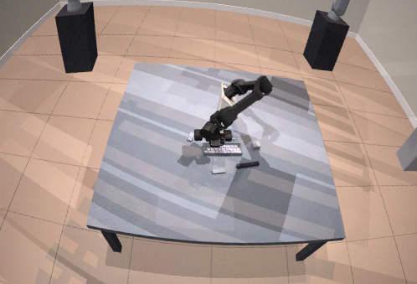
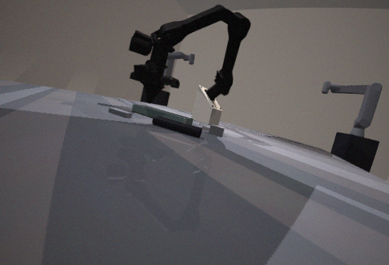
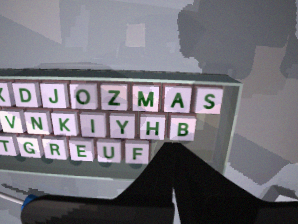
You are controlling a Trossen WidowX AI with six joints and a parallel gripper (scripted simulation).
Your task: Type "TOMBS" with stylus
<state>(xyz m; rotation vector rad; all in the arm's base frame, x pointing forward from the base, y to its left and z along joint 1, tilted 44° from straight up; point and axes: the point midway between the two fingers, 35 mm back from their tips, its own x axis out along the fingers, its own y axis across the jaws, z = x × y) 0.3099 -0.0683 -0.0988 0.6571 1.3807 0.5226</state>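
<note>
My gripper tip is now 110 mm to the right of the blue stylus, 80 mm past it and 30 mm above it. The rest, counted from my gripper tip: small grey cube (260 mm to the left, 30 mm below, 20 mm behind); dark bar (190 mm to the left, 110 mm ahead, 30 mm below).
</note>
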